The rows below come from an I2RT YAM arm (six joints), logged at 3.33 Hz.
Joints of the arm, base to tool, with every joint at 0 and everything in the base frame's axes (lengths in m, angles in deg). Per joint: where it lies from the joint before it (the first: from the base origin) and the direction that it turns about. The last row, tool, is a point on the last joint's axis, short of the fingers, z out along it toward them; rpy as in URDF.
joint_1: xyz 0 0 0.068 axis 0 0 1
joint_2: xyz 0.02 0.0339 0.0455 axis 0 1 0
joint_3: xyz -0.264 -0.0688 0 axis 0 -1 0
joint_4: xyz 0.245 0.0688 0.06 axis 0 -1 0
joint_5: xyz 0.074 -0.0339 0.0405 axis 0 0 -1
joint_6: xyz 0.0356 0 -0.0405 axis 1 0 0
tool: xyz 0 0 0 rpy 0 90 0
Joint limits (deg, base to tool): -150..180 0..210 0..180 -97..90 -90..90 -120..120
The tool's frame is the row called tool.
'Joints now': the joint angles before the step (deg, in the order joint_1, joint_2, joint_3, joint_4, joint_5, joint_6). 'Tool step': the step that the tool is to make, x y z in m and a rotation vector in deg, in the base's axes. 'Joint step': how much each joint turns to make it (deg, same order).
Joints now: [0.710 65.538 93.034 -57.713 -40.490 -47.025]
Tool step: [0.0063 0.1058 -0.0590 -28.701 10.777 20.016]
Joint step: [30.950 10.223 -0.170 -14.327 24.065 -12.502]
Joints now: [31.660 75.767 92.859 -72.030 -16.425 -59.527]
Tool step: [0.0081 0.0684 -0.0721 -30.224 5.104 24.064]
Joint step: [12.819 15.012 -0.009 -10.792 14.689 -18.503]
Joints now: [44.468 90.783 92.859 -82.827 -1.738 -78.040]
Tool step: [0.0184 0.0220 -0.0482 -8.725 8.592 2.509]
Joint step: [0.520 9.564 -0.317 -2.424 0.044 -1.993]
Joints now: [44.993 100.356 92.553 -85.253 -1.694 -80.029]
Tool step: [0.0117 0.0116 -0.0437 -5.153 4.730 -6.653]
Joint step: [-0.059 6.314 -2.413 1.951 -0.439 6.586]
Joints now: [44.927 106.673 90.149 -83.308 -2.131 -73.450]
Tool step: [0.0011 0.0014 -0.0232 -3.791 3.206 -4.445]
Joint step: [-0.019 2.870 -1.928 0.033 -0.525 4.417]
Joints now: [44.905 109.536 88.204 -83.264 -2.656 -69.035]
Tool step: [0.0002 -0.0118 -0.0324 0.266 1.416 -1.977]
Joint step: [-1.644 0.002 -7.615 6.786 -1.222 0.017]
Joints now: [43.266 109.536 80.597 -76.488 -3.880 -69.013]
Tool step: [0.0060 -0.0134 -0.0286 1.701 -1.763 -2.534]
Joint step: [-2.509 0.003 -6.575 9.026 -0.087 0.004]
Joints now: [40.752 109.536 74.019 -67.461 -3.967 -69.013]
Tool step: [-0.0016 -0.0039 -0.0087 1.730 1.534 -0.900]
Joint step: [-0.610 0.009 -2.171 2.113 -2.318 -0.239]
